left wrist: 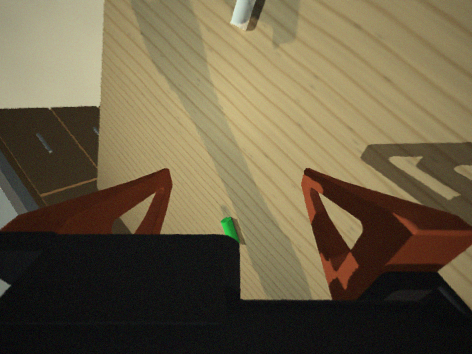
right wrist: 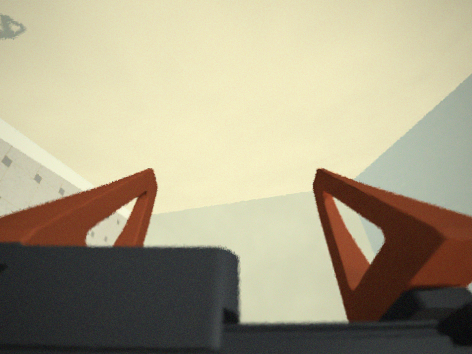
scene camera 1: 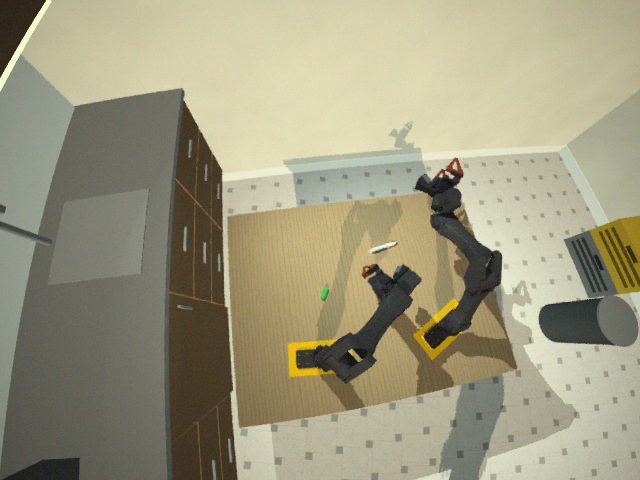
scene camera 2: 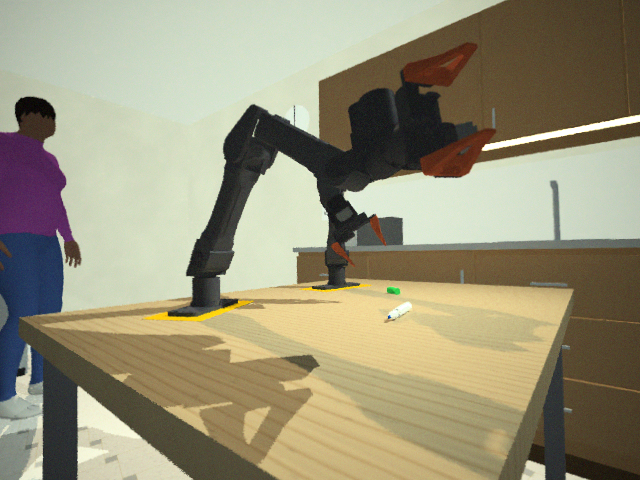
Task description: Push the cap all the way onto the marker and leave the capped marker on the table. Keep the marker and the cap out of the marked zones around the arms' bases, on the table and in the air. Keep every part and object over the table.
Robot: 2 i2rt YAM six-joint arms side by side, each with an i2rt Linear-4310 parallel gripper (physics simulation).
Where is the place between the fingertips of my left gripper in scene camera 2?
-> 370,256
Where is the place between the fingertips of my right gripper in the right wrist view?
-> At 235,177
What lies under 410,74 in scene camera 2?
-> My right gripper.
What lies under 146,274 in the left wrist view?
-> My left gripper.
